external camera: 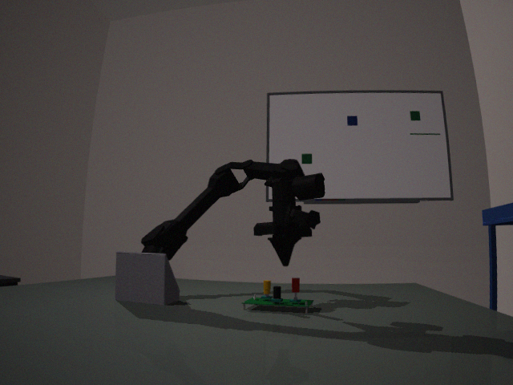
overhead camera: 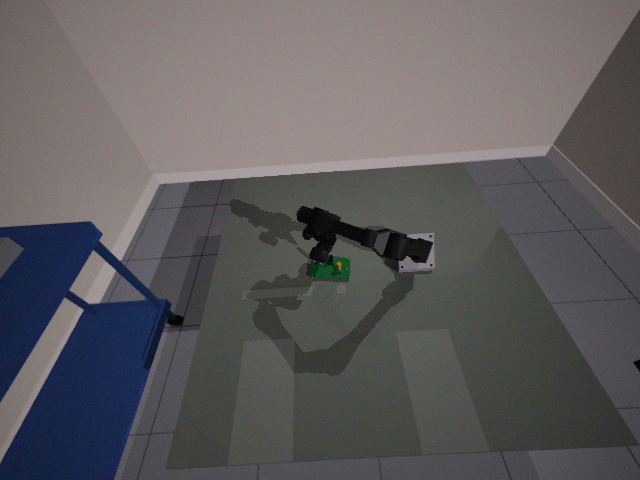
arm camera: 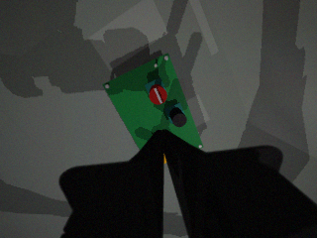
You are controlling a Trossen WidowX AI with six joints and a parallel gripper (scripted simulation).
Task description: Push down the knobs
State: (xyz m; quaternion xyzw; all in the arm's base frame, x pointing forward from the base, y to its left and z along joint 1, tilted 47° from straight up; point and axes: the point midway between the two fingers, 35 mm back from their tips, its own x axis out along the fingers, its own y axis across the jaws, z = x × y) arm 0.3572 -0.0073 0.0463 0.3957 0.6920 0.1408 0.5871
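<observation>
The red knob lies 4 cm below my gripper tip, 3 cm ahead of it and 1 cm to the right of it. Also, from my gripper tip: yellow knob: 6 cm below, 5 cm behind, 2 cm to the left.
</observation>
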